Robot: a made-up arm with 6 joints. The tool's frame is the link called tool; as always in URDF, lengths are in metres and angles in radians. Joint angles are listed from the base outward.
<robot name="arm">
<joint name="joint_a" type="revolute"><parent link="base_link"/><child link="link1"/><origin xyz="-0.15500 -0.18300 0.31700" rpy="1.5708 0.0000 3.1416"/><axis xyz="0 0 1"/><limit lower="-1.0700" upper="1.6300"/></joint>
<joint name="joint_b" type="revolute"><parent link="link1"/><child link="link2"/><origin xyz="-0.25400 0.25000 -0.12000" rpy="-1.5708 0.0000 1.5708"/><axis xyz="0 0 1"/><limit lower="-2.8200" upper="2.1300"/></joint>
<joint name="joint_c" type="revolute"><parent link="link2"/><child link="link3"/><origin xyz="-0.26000 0.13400 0.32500" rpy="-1.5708 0.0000 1.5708"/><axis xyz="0 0 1"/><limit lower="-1.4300" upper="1.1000"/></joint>
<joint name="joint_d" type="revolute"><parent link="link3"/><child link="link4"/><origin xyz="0.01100 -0.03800 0.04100" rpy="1.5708 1.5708 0.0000"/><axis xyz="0 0 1"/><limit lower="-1.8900" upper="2.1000"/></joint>
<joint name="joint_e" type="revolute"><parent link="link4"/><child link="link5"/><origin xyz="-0.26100 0.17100 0.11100" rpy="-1.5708 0.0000 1.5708"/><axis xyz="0 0 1"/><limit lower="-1.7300" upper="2.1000"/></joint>
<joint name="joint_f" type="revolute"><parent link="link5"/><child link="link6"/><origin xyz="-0.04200 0.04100 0.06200" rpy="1.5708 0.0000 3.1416"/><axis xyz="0 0 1"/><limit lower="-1.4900" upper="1.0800"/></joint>
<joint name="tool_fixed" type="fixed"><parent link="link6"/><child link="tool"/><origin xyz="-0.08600 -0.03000 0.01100" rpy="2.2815 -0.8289 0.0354"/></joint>
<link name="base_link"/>
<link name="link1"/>
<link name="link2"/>
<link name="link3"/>
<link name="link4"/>
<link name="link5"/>
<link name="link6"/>
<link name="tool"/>
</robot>
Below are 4 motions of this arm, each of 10 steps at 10 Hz.
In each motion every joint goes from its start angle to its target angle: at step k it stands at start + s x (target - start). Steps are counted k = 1, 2, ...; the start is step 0. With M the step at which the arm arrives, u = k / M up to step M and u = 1 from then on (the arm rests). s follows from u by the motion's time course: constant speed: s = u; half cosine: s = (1 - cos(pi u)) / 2; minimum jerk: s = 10 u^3 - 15 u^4 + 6 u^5.
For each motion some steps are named. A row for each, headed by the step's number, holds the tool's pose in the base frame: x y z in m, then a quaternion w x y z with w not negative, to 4 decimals.
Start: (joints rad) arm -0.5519 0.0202 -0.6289 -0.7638 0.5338 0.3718
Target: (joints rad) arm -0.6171 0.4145 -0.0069 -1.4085 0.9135 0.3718
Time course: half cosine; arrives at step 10
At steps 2, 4, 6, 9, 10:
2: 0.6137 -0.6341 0.6462 0.6151 -0.3813 0.4742 0.5014
4: 0.5742 -0.6393 0.6464 0.7126 -0.3299 0.4375 0.4381
6: 0.5200 -0.6352 0.6372 0.8059 -0.2558 0.4027 0.3508
9: 0.4619 -0.6168 0.6241 0.8703 -0.1759 0.3835 0.2541
10: 0.4575 -0.6149 0.6232 0.8739 -0.1700 0.3829 0.2466

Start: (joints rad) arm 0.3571 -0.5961 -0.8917 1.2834 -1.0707 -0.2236
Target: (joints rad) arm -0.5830 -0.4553 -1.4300 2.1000 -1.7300 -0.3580
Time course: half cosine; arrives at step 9
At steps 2, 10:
2: 0.2224 -0.5017 -0.1196 0.5020 -0.3125 0.2356 -0.7712
10: 0.0914 -0.3345 0.3678 0.7191 -0.0441 0.4560 -0.5225

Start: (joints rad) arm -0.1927 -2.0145 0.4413 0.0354 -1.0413 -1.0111
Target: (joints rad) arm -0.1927 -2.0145 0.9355 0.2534 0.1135 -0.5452
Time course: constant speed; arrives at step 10
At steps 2, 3, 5, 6, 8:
2: 0.2501 -0.7609 1.3097 0.3477 -0.0191 0.7370 0.5792
3: 0.2393 -0.7658 1.2990 0.3778 -0.0959 0.7190 0.5754
5: 0.2220 -0.7760 1.2746 0.4403 -0.2407 0.6651 0.5531
6: 0.2157 -0.7812 1.2613 0.4721 -0.3072 0.6293 0.5355
8: 0.2090 -0.7911 1.2333 0.5354 -0.4251 0.5413 0.4895

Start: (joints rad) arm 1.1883 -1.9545 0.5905 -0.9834 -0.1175 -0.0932
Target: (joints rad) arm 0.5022 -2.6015 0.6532 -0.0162 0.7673 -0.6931
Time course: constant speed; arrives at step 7
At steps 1, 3, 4, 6, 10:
1: 0.8098 -0.3745 0.3233 0.0274 0.4305 -0.9016 -0.0313
3: 0.8316 -0.3769 0.5427 0.1218 -0.5054 0.8342 0.1840
4: 0.8291 -0.3763 0.6455 0.1789 -0.5444 0.7787 0.2554
6: 0.8041 -0.3670 0.8340 0.2531 -0.6202 0.6369 0.3816
10: 0.7832 -0.3569 0.9189 0.2701 -0.6551 0.5558 0.4347

